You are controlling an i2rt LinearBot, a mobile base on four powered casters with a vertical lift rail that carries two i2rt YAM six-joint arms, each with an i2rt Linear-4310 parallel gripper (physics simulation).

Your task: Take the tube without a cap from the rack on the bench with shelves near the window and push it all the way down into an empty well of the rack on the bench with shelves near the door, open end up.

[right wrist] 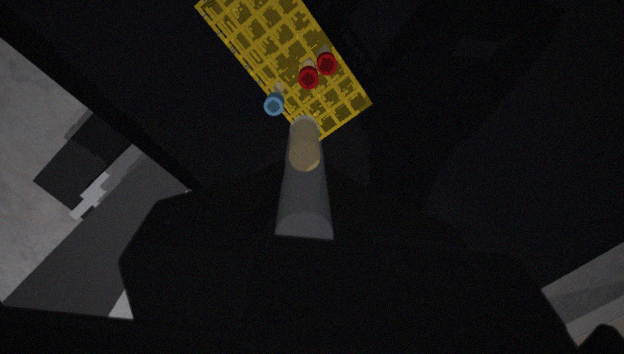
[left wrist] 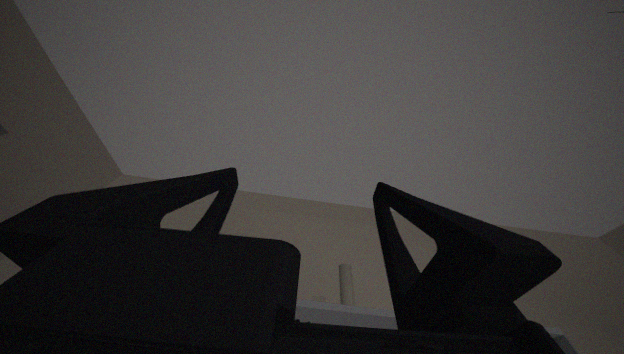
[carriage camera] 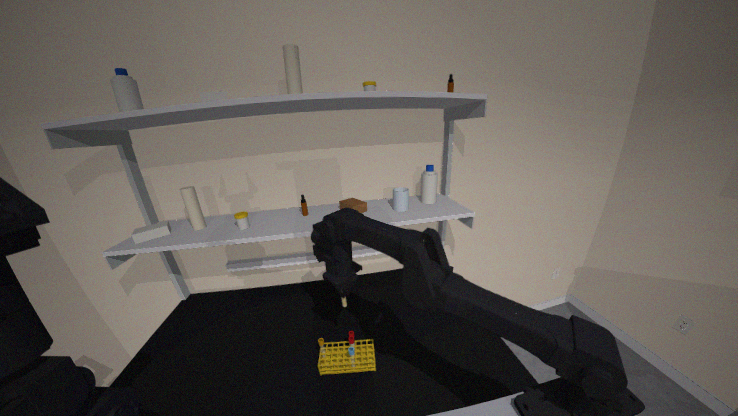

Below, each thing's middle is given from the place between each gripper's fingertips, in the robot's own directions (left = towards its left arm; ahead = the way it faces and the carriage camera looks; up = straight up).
I see my right gripper right at the uncapped tube [right wrist: 304, 210]. From my right hand the other things lie so: yellow rack [carriage camera: 338, 361] (29 cm below, 2 cm to the left, 1 cm behind).
I see my left gripper 490 mm above the uncapped tube, 370 mm short of it and 300 mm to the left of it. The rest, counted from my left hand: yellow rack (780 mm below, 350 mm ahead, 290 mm to the right).
